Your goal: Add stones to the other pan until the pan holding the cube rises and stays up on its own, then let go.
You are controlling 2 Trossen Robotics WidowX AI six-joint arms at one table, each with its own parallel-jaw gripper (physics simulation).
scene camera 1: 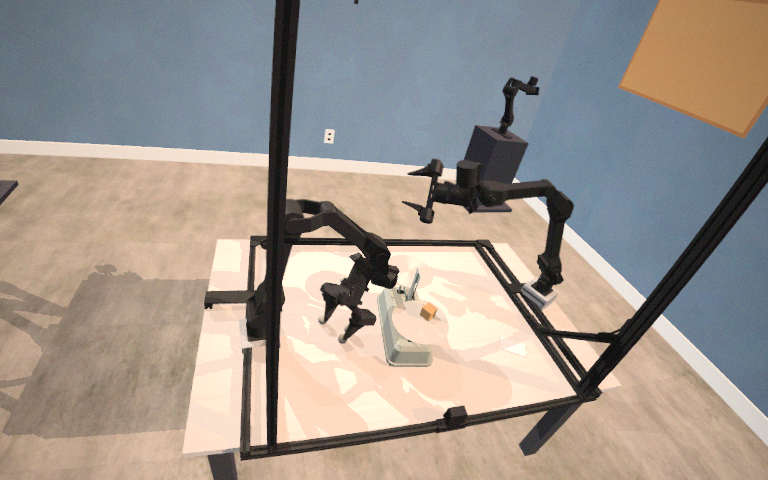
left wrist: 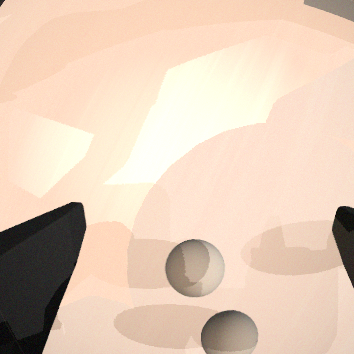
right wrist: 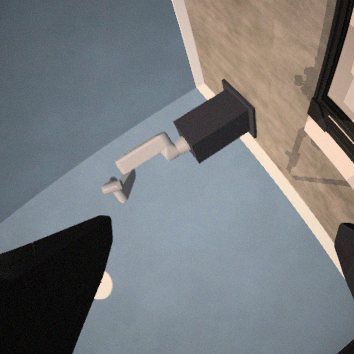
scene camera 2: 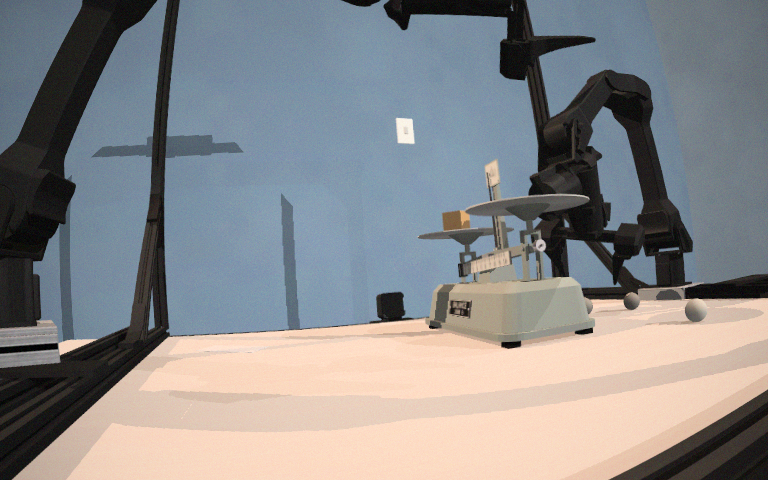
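Where they show: left gripper, between the fingertips: (scene camera 1: 334,330) (left wrist: 215,218) (scene camera 2: 590,280); right gripper, between the fingertips: (scene camera 1: 404,187) (right wrist: 230,233); left arm's base, origin of its link: (scene camera 1: 259,330) (scene camera 2: 671,285); right arm's base, origin of its link: (scene camera 1: 541,288) (scene camera 2: 1,325).
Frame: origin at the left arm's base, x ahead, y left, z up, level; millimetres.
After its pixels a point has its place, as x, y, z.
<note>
A pale green balance (scene camera 1: 408,356) @[367, -180, 20] (scene camera 2: 532,308) @[468, 63, 18] stands on the table. In scene camera 2 its orange cube (scene camera 1: 428,311) @[406, -146, 152] (scene camera 2: 455,219) @[427, -123, 140] sits on the lower, farther pan (scene camera 1: 408,328) @[347, -166, 122] (scene camera 2: 433,235) @[443, -159, 121]; the nearer pan (scene camera 2: 526,202) @[463, 61, 133] is higher and bare. Three round grey stones show behind and right of the balance: one (scene camera 2: 696,310) @[305, 184, -6] rightmost, another (scene camera 2: 631,301) @[193, 22, -7] farther back, a third (scene camera 2: 589,306) @[250, -22, -7] partly hidden. Two stones (left wrist: 195,268) @[216, -62, 6] (left wrist: 229,332) @[239, -38, 4] show in the left wrist view. My left gripper (scene camera 1: 332,331) @[192, -61, 30] (left wrist: 215,218) @[192, -61, 30] is open above the table near the stones. My right gripper (scene camera 1: 406,187) @[445, 197, 326] (right wrist: 230,233) @[445, 197, 326] is open, high up and empty.
Black frame rails (scene camera 1: 362,439) @[186, -344, -22] edge the table, with uprights (scene camera 1: 278,169) @[-11, -317, 628] at the corners. A small black box (scene camera 1: 454,417) @[400, -375, 28] (scene camera 2: 390,305) @[423, -352, 10] sits on one rail. The left forearm passes close to the balance in scene camera 1. A dark pedestal (scene camera 1: 495,152) (right wrist: 215,122) stands beyond the table.
</note>
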